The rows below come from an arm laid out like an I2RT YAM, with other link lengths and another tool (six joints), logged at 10 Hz.
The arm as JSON. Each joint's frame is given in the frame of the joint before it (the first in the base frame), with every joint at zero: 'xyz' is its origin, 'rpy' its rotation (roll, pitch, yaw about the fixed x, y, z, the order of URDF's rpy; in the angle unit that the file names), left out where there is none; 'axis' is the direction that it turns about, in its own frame. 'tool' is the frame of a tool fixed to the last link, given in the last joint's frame.
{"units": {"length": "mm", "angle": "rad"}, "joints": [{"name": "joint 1", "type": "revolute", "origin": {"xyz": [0.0, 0.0, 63.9]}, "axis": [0.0, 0.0, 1.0]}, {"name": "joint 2", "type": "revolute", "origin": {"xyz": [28.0, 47.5, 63.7]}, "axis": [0.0, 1.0, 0.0]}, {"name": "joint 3", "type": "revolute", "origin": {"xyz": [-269.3, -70.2, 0.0]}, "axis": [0.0, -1.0, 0.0]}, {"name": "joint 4", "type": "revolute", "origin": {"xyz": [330.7, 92.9, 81.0]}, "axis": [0.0, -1.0, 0.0]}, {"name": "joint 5", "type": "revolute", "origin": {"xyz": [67.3, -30.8, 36.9]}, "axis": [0.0, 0.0, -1.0]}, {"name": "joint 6", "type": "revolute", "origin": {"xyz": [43.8, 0.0, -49.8]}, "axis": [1.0, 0.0, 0.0]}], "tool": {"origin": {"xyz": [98.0, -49.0, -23.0], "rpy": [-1.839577, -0.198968, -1.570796]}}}
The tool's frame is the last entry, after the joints.
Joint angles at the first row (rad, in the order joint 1, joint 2, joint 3, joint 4, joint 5, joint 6):
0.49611, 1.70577, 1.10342, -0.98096, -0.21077, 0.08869
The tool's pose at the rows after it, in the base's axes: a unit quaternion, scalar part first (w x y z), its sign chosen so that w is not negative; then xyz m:
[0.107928 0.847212 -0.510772 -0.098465 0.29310 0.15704 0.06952]
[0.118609 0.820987 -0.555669 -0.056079 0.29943 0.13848 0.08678]
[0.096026 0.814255 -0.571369 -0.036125 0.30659 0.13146 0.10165]
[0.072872 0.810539 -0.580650 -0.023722 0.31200 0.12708 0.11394]
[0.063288 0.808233 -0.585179 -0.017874 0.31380 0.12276 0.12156]
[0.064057 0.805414 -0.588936 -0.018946 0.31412 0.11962 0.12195]
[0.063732 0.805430 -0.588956 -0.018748 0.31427 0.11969 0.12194]
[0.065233 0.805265 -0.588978 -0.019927 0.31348 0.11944 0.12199]
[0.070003 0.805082 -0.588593 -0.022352 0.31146 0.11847 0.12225]
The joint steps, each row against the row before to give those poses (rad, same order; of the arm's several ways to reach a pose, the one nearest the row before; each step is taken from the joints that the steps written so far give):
-0.01641, -0.01146, 0.00648, -0.02443, 0.15412, 0.11139
-0.02403, -0.03546, 0.00612, -0.01678, 0.09689, 0.06829
-0.02250, -0.04807, -0.00001, 0.01145, 0.01603, 0.00802
-0.01871, -0.04120, 0.00001, 0.01182, -0.00038, -0.00002
-0.01334, -0.02443, -0.00002, -0.00153, 0.00038, -0.00380
-0.00917, -0.00151, -0.00038, -0.00342, -0.00039, 0.00036
0.00002, 0.00001, 0.00003, 0.00075, 0.00001, 0.00002
0.00001, -0.00002, -0.00003, -0.00381, -0.00038, 0.00039
-0.00001, 0.00003, 0.00002, -0.01067, 0.00076, -0.00039

